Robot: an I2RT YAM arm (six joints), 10 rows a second.
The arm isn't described. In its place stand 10 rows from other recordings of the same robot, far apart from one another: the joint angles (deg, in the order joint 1, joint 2, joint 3, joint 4, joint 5, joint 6), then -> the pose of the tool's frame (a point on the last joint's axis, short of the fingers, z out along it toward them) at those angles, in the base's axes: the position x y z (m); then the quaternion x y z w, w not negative.
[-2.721 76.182 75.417 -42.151 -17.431 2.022] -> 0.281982 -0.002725 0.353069 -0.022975 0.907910 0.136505 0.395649
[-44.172 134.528 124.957 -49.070 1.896 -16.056] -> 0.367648 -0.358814 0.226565 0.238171 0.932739 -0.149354 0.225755
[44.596 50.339 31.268 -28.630 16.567 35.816] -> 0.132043 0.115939 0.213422 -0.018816 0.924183 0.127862 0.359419
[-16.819 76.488 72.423 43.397 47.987 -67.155] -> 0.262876 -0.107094 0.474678 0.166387 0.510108 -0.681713 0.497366
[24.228 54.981 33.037 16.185 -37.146 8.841] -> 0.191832 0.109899 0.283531 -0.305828 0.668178 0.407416 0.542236
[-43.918 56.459 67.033 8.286 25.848 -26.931] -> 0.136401 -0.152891 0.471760 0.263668 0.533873 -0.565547 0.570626
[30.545 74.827 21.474 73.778 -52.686 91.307] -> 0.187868 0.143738 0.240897 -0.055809 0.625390 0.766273 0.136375
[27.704 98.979 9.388 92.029 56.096 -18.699] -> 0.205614 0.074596 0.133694 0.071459 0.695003 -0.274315 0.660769
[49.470 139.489 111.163 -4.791 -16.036 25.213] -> 0.353503 0.428594 0.162437 -0.247888 0.837315 0.383569 0.300548
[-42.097 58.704 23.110 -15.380 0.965 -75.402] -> 0.137625 -0.125149 0.160140 -0.267403 0.903809 -0.289664 0.166492
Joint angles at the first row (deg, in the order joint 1, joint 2, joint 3, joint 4, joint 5, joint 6):
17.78, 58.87, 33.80, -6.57, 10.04, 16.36
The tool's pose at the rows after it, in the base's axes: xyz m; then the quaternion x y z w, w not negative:
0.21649 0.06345 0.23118 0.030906 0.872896 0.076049 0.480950
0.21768 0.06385 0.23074 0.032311 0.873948 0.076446 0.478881
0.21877 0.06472 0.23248 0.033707 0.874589 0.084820 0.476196
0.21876 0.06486 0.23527 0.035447 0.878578 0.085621 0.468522
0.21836 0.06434 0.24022 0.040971 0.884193 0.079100 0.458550
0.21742 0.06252 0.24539 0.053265 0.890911 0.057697 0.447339
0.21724 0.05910 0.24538 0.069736 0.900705 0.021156 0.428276
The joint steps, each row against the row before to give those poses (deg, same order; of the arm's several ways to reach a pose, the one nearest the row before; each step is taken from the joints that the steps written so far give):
0.00, 0.70, 0.15, 0.00, -0.85, 0.39
0.00, 0.44, 0.20, -0.02, -0.02, 0.22
0.00, 0.26, 0.57, -0.39, -0.81, 0.64
0.00, 0.04, 1.03, -1.95, -0.22, 0.41
0.00, -0.04, 1.66, -3.21, 0.61, 0.50
0.00, 0.00, 1.92, -4.11, 2.36, 0.57
-0.26, 0.79, 1.53, -4.37, 3.59, 0.53

